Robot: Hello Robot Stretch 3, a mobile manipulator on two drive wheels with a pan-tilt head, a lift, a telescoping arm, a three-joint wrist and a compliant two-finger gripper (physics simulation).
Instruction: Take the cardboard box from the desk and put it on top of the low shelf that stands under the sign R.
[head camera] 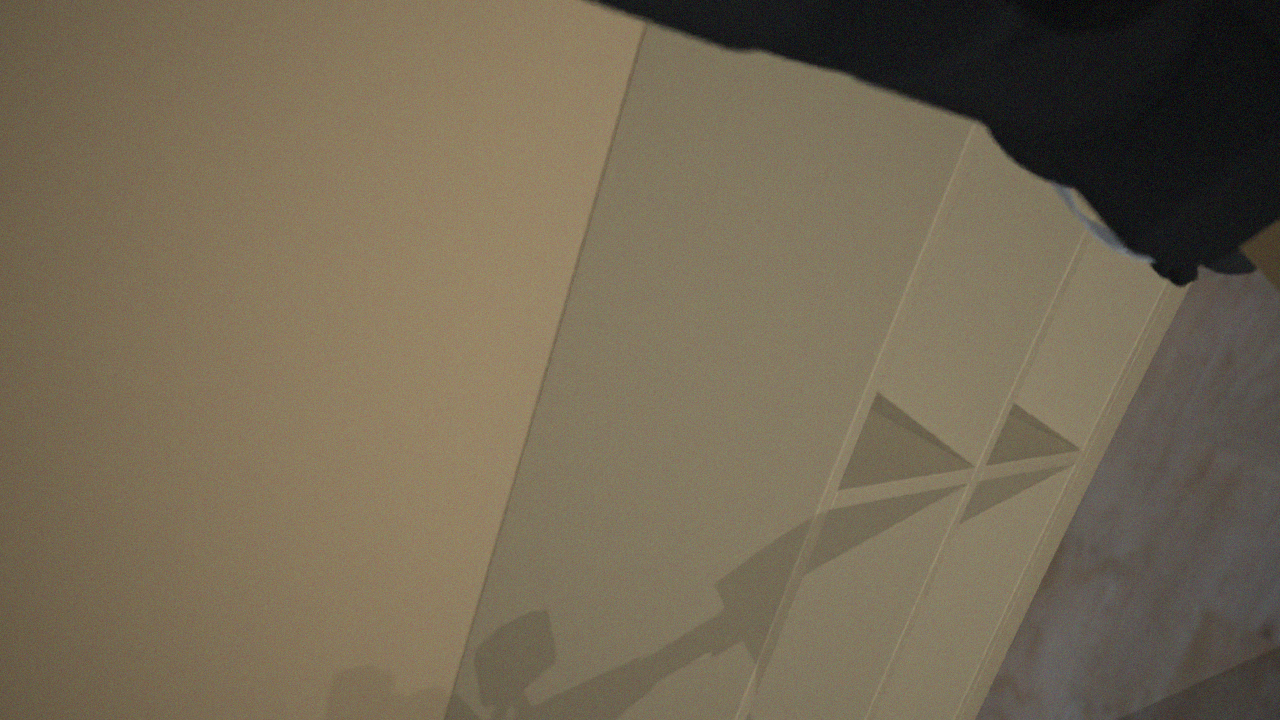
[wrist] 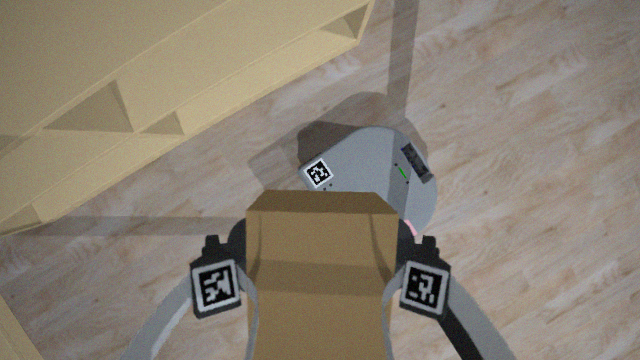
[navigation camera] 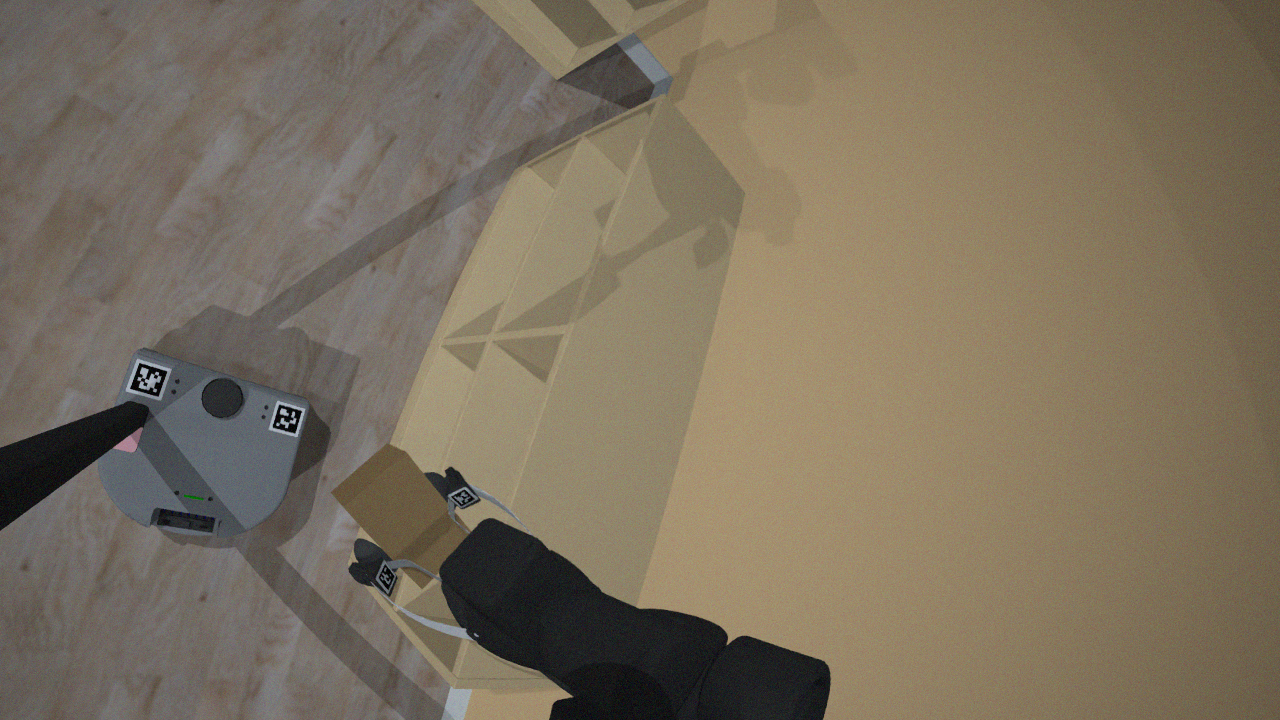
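Where they show: robot's base at its link origin: (navigation camera: 221,395).
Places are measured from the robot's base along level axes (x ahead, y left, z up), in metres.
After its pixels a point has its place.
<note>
The brown cardboard box (navigation camera: 380,497) @(x 0.000, y -0.105, z 0.896 m) (wrist: 320,322) is held between the two fingertips of my gripper (navigation camera: 401,519) @(x -0.023, y -0.145, z 0.841 m) (wrist: 321,243) @(x -0.023, y -0.145, z 0.841 m), which is shut on it. A corner of the box (head camera: 1268,252) @(x 0.013, y -0.139, z 0.897 m) shows at the right edge of the head view. A low, pale yellow shelf (head camera: 707,268) @(x 0.124, y -0.629, z 0.610 m) (navigation camera: 622,394) @(x 0.206, y -0.597, z 0.610 m) (wrist: 50,37) with open compartments stands against the wall. In the navigation view the held box overlaps the shelf's front edge near its lower end; in the wrist view it shows over my base and the floor, apart from the shelf. Sign R and the desk do not show.
My grey base (navigation camera: 210,456) @(x -0.108, y -0.010, z 0.160 m) (wrist: 365,165) stands on the wood floor in front of the shelf. The tan wall (head camera: 313,313) @(x 0.241, y -0.853, z 0.868 m) (navigation camera: 966,358) @(x 0.356, y -0.863, z 1.157 m) runs behind it. Part of another pale shelf unit (navigation camera: 547,55) @(x 1.310, y -0.443, z 0.055 m) shows at the top of the navigation view, past a short gap.
</note>
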